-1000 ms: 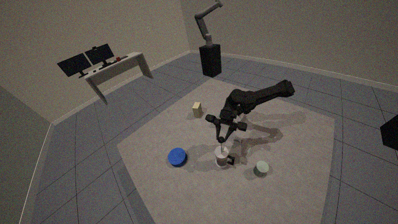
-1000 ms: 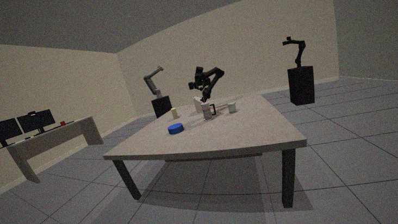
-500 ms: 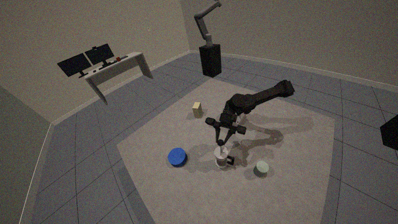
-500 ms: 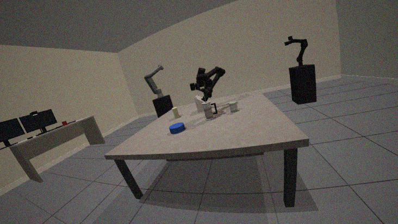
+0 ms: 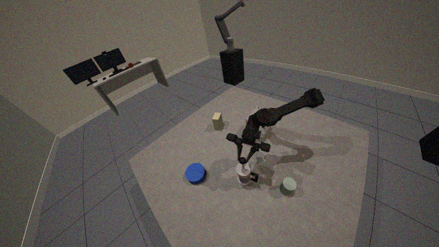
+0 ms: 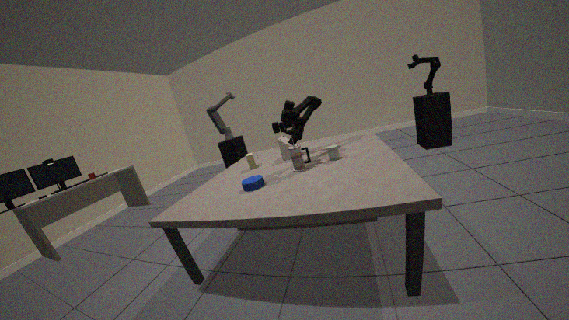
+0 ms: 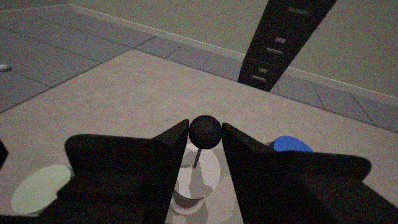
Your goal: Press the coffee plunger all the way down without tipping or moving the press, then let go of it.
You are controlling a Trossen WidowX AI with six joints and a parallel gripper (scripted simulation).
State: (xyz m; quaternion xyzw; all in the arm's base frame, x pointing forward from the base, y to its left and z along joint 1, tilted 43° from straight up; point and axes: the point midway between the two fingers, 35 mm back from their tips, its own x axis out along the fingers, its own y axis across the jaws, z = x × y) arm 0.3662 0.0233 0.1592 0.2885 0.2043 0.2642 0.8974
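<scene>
Now: gripper tip 120 mm above the coffee press, 20 mm past it and 10 mm to the right of it.
</scene>
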